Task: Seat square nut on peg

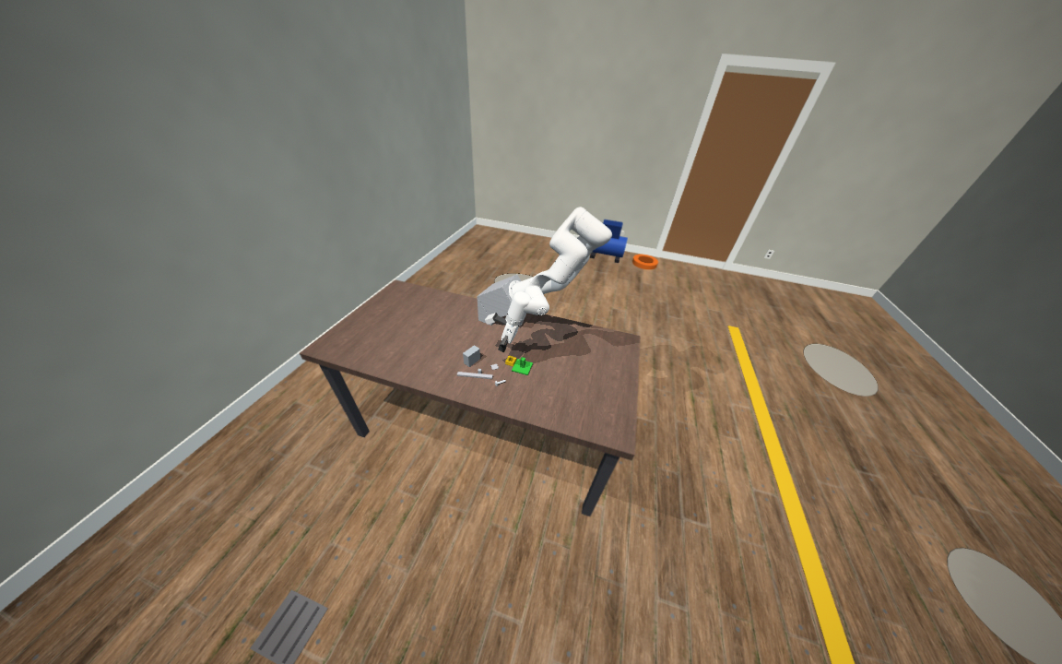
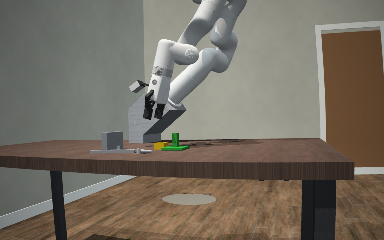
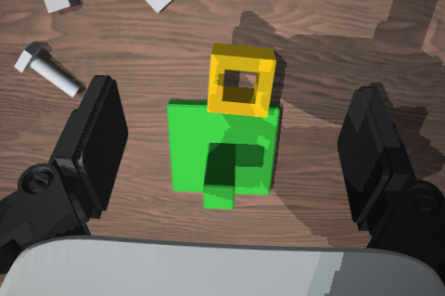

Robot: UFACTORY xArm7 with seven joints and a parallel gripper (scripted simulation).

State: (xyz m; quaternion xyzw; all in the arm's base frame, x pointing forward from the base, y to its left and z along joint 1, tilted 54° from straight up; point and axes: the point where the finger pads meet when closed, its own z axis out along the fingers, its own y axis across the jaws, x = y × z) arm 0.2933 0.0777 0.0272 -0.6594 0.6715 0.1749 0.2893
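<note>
My hand is 120 mm above the small grey square tile, 50 mm short of it and 30 mm to the left of it. Round my hand: grey bolt (140 mm ahead, 120 mm below, 30 mm to the left); grey block (150 mm to the right, 90 mm below, 60 mm ahead); flat grey bar (140 mm ahead, 120 mm below, 90 mm to the right).
</note>
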